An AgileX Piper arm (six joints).
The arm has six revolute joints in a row. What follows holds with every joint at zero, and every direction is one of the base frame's. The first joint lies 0.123 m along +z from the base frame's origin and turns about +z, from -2.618 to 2.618 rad. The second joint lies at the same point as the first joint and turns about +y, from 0 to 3.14 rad. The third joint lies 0.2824 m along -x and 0.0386 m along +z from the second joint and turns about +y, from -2.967 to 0 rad. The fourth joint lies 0.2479 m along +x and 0.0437 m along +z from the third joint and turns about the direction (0.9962, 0, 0.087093), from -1.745 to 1.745 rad. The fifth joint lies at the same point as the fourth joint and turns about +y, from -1.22 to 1.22 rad. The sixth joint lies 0.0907 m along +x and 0.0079 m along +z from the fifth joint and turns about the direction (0.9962, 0, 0.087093), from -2.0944 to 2.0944 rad. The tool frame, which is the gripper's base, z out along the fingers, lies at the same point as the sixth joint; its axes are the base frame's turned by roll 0, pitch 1.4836 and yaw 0 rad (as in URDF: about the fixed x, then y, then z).
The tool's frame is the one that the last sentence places.
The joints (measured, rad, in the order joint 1, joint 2, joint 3, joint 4, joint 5, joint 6), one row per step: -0.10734, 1.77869, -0.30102, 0.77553, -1.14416, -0.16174; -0.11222, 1.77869, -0.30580, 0.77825, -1.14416, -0.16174; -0.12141, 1.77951, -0.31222, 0.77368, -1.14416, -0.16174; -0.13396, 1.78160, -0.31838, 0.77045, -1.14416, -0.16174; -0.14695, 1.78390, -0.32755, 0.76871, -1.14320, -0.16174; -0.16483, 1.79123, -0.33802, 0.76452, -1.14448, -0.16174; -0.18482, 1.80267, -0.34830, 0.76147, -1.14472, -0.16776; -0.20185, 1.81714, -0.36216, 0.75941, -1.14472, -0.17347; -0.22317, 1.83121, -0.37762, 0.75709, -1.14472, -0.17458; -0.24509, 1.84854, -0.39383, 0.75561, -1.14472, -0.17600; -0.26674, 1.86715, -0.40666, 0.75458, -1.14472, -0.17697; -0.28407, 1.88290, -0.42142, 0.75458, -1.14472, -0.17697; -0.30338, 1.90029, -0.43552, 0.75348, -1.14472, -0.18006; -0.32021, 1.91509, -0.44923, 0.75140, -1.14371, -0.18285; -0.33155, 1.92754, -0.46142, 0.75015, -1.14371, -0.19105; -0.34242, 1.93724, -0.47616, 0.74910, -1.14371, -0.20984; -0.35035, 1.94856, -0.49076, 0.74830, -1.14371, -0.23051; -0.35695, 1.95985, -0.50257, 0.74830, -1.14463, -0.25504
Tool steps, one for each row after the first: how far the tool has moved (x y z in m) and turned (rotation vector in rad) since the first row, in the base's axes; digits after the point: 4 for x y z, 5 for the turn. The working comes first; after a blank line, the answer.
Tool pose at each row, in the base's axes (x y z in m, rotation vector in rad; the steps are taken from these numbers as rounded here): 0.2201, -0.0821, 0.1221, 0.74878, 1.75602, -0.59417; 0.2208, -0.0834, 0.1227, 0.75655, 1.74946, -0.59704; 0.2220, -0.0854, 0.1234, 0.76079, 1.74248, -0.59888; 0.2227, -0.0883, 0.1238, 0.76926, 1.73568, -0.60429; 0.2241, -0.0914, 0.1245, 0.78012, 1.72654, -0.60934; 0.2255, -0.0957, 0.1243, 0.79181, 1.71796, -0.61890; 0.2264, -0.1005, 0.1231, 0.80167, 1.71654, -0.63560; 0.2284, -0.1050, 0.1215, 0.81027, 1.71532, -0.65024; 0.2303, -0.1106, 0.1202, 0.82633, 1.70854, -0.66386; 0.2320, -0.1166, 0.1181, 0.84342, 1.70386, -0.67931; 0.2327, -0.1224, 0.1152, 0.86098, 1.70338, -0.69587; 0.2342, -0.1275, 0.1131, 0.87665, 1.69869, -0.70783; 0.2351, -0.1330, 0.1105, 0.89052, 1.69753, -0.72332; 0.2363, -0.1380, 0.1084, 0.90181, 1.69602, -0.73526; 0.2377, -0.1416, 0.1067, 0.90436, 1.69744, -0.74779; 0.2398, -0.1454, 0.1061, 0.89836, 1.69972, -0.76571; 0.2422, -0.1485, 0.1049, 0.88848, 1.70575, -0.78355; 0.2439, -0.1512, 0.1035, 0.87478, 1.71610, -0.80465

0.0007, -0.0013, 0.0006, -0.00003, -0.00480, -0.00756; 0.0019, -0.0033, 0.0013, -0.00152, -0.01028, -0.01226; 0.0026, -0.0062, 0.0017, -0.00268, -0.01422, -0.02163; 0.0040, -0.0093, 0.0024, -0.00325, -0.02038, -0.03279; 0.0054, -0.0136, 0.0022, -0.00565, -0.02415, -0.04673; 0.0063, -0.0184, 0.0010, -0.01022, -0.01861, -0.06206; 0.0083, -0.0229, -0.0006, -0.01420, -0.01366, -0.07546; 0.0102, -0.0285, -0.0019, -0.01570, -0.01398, -0.09420; 0.0119, -0.0345, -0.0040, -0.01679, -0.01160, -0.11427; 0.0126, -0.0403, -0.0069, -0.01655, -0.00500, -0.13458; 0.0141, -0.0454, -0.0090, -0.01639, -0.00388, -0.15191; 0.0150, -0.0509, -0.0116, -0.01772, 0.00190, -0.16924; 0.0162, -0.0559, -0.0137, -0.01862, 0.00589, -0.18308; 0.0176, -0.0595, -0.0154, -0.02344, 0.01263, -0.19085; 0.0197, -0.0633, -0.0160, -0.03543, 0.02247, -0.19541; 0.0221, -0.0664, -0.0172, -0.04798, 0.03553, -0.19677; 0.0238, -0.0691, -0.0186, -0.06253, 0.05382, -0.19657
